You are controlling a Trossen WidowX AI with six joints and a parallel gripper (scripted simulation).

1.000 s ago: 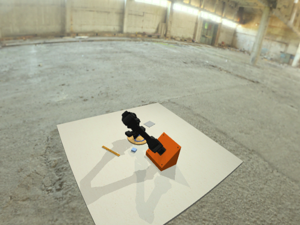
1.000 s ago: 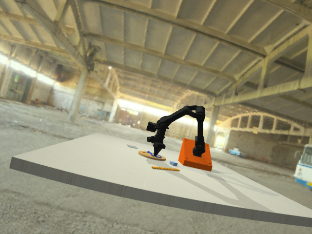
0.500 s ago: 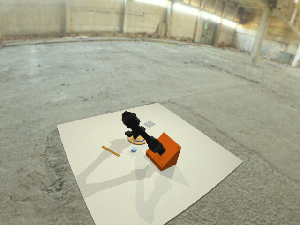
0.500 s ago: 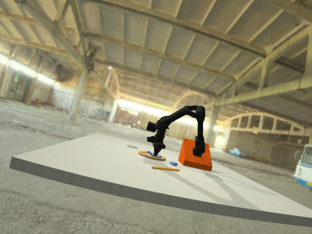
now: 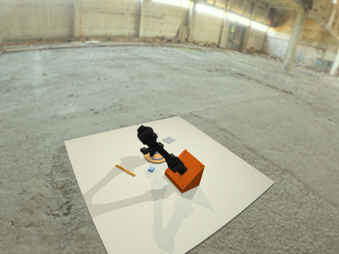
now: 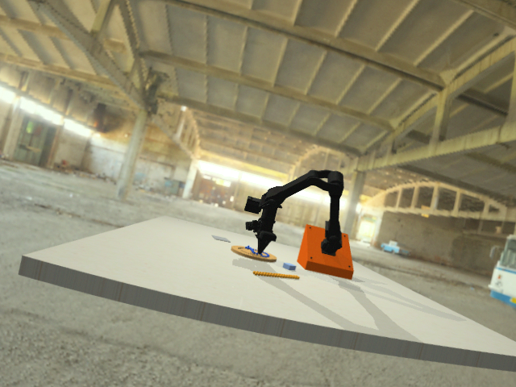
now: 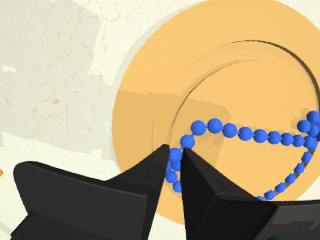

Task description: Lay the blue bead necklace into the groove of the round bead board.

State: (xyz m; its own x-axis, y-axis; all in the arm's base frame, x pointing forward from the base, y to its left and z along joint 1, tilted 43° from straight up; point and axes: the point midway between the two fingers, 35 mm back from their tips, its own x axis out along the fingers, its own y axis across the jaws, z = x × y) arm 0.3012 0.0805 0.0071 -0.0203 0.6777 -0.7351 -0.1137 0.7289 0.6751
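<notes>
My gripper tip is 5 cm to the left of the round tan bead board, 2 cm short of it and 1 cm above it. Round my gripper tip: flat grey tile 28 cm to the right, 18 cm ahead, 2 cm below; small light-blue block 12 cm behind, 7 cm to the left, 1 cm below.
</notes>
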